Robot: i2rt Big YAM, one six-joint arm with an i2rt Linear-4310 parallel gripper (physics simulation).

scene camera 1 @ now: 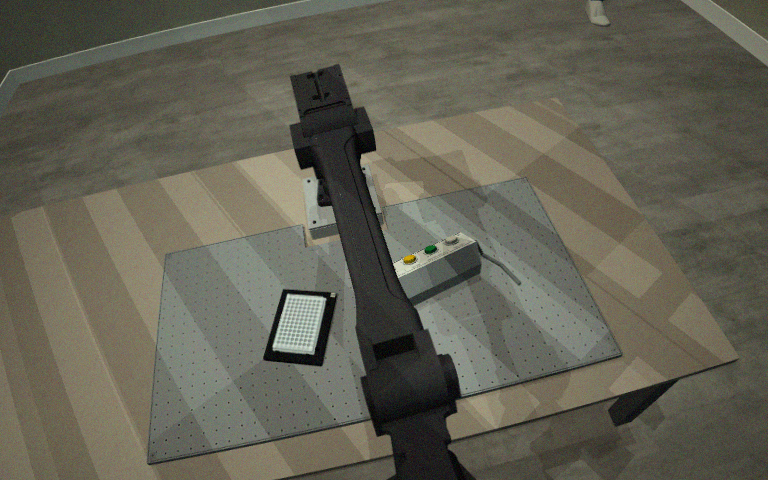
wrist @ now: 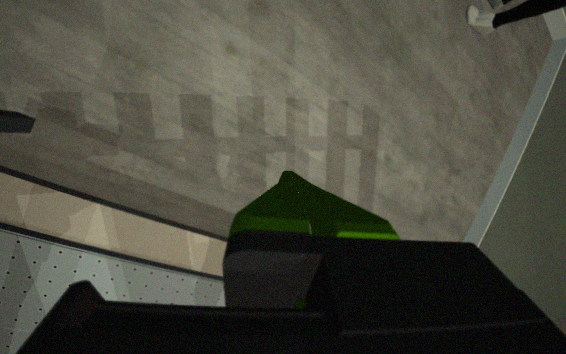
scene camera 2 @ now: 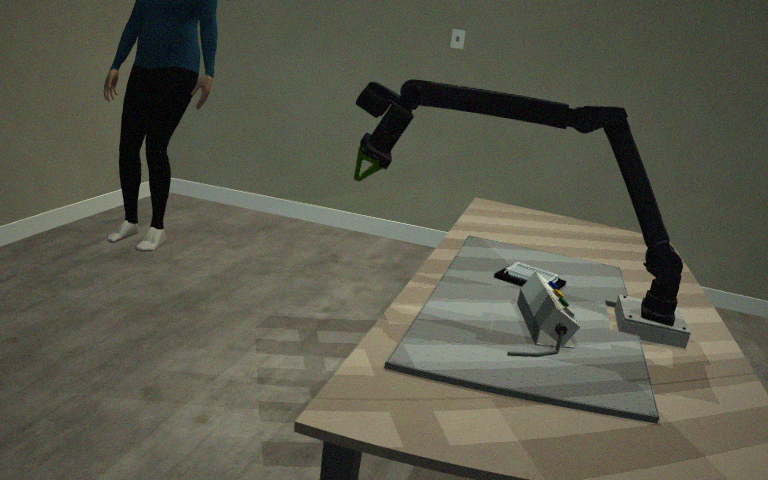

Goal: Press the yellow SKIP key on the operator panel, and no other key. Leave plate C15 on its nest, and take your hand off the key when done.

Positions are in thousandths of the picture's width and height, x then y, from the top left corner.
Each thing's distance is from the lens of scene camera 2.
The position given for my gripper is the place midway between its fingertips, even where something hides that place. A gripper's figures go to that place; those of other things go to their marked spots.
my gripper (scene camera 2: 464,376): 1.45 m
button box (scene camera 2: 715,676): 1.21 m
